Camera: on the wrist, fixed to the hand. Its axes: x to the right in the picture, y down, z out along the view.
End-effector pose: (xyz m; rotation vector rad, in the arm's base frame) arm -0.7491 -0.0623 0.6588 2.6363 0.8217 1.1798
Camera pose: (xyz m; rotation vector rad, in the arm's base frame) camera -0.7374 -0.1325 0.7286 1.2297 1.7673 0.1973
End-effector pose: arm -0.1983 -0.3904 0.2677 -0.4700 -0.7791 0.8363
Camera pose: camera -0.1989 -0.3302 0.1883 0.1691 -1.3556 -0.5974
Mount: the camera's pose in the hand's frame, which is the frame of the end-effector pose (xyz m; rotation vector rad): 0.0143 0.0874 -0.0457 -0.2594 -0.4557 -1.5000
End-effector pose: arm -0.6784 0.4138 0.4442 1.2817 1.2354 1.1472
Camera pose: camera -0.7170 0.4295 0.5347 0.1417 1.1820 -0.1015
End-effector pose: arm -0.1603 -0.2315 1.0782 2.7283 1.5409 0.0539
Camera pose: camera -0.0797 -0.2649 1.1263 0.7811 2.5718 -0.3088
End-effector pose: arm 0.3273 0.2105 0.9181 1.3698 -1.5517 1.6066
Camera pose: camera 0.2311 0.2309 0.9019 1.9900 -0.4371 0.1712
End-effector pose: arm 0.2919 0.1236 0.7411 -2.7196 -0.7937 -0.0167
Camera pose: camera 0.3534 0.0477 0.7608 1.5020 2.6087 -0.1640
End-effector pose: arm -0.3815 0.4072 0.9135 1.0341 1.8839 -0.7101
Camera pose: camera -0.3287 0.4917 0.9161 -0.8597 1.9886 -1.2743
